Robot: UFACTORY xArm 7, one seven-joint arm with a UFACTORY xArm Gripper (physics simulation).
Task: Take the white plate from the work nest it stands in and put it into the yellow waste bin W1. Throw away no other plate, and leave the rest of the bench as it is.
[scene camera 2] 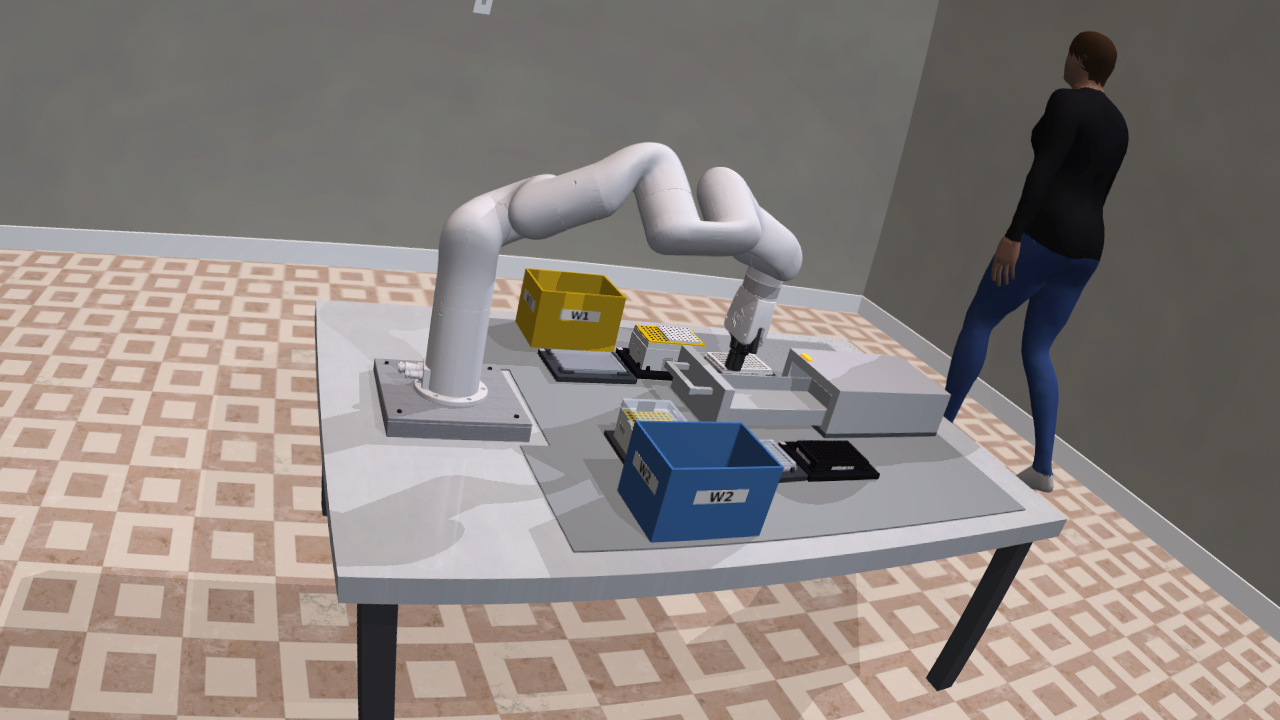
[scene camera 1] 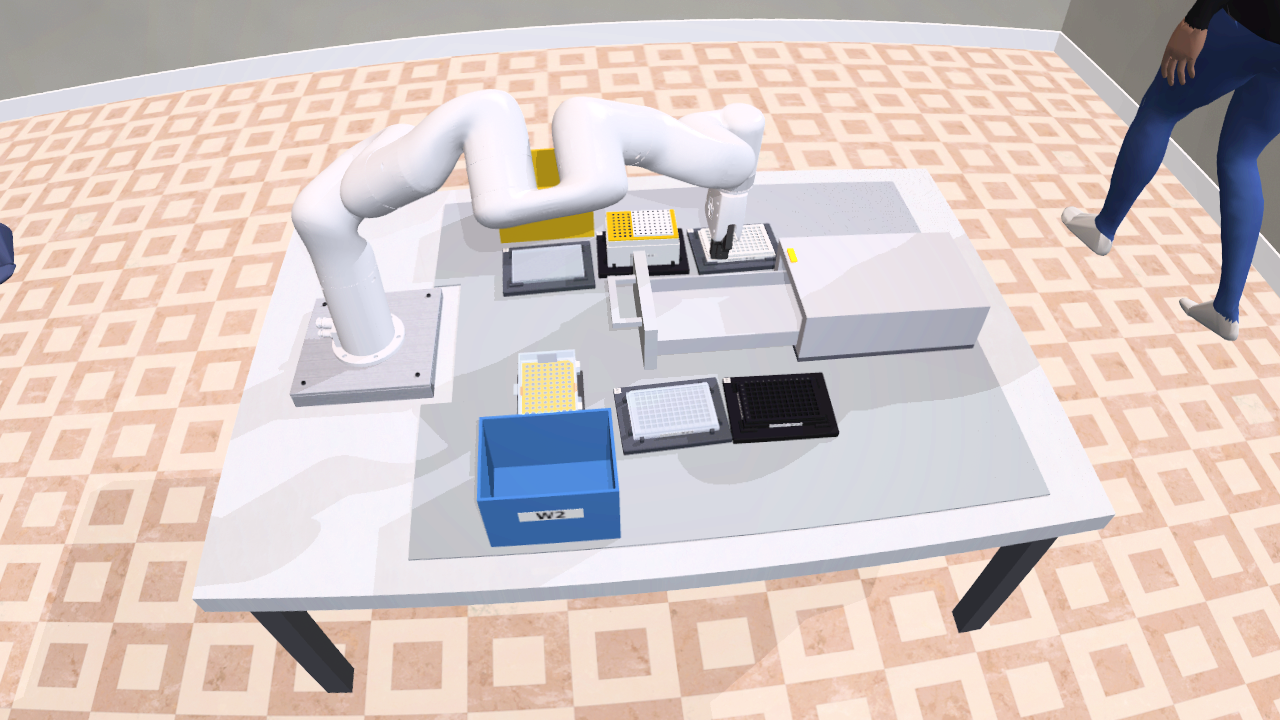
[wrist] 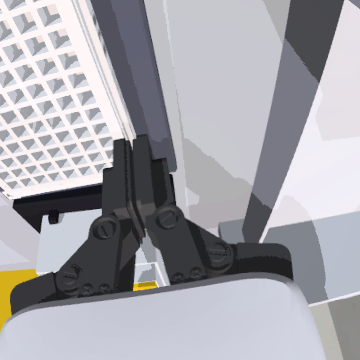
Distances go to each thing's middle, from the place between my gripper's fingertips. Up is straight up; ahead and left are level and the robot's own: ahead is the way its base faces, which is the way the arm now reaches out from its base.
My hand is 140 mm past the yellow-and-white tip box [scene camera 1: 654, 231], 30 mm to the right of it and 20 mm below it. From my hand the other things lie so: black plate [scene camera 1: 770, 403] 330 mm to the right, 90 mm ahead, 10 mm below.
